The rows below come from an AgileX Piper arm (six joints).
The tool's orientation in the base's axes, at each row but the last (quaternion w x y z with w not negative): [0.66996, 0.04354, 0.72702, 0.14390]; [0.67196, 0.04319, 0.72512, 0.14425]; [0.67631, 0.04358, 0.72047, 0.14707]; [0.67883, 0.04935, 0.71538, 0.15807]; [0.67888, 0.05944, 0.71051, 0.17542]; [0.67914, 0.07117, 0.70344, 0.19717]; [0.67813, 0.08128, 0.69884, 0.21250]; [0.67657, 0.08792, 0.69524, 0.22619]
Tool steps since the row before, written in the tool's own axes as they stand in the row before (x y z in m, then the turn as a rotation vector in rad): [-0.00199, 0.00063, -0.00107, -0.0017, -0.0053, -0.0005]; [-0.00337, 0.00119, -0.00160, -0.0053, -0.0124, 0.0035]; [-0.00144, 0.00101, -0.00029, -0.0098, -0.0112, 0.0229]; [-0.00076, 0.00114, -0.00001, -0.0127, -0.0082, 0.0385]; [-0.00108, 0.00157, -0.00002, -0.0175, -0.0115, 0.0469]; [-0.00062, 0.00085, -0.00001, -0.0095, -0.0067, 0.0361]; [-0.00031, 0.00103, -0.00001, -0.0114, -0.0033, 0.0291]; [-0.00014, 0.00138, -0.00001, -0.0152, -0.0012, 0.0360]
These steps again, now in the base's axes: [-0.00094, -0.00007, 0.00215, 0.0004, -0.0056, 0.0002]; [-0.00142, 0.00003, 0.00365, 0.0056, -0.0127, 0.0016]; [-0.00031, 0.00054, 0.00167, 0.0249, -0.0097, 0.0054]; [-0.00012, 0.00086, 0.00106, 0.0401, -0.0052, 0.0086]; [-0.00018, 0.00111, 0.00154, 0.0492, -0.0085, 0.0119]; [-0.00011, 0.00055, 0.00089, 0.0373, -0.0031, 0.0063]; [-0.00017, 0.00080, 0.00070, 0.0299, -0.0021, 0.0094]; [-0.00025, 0.00116, 0.00072, 0.0366, -0.0005, 0.0138]
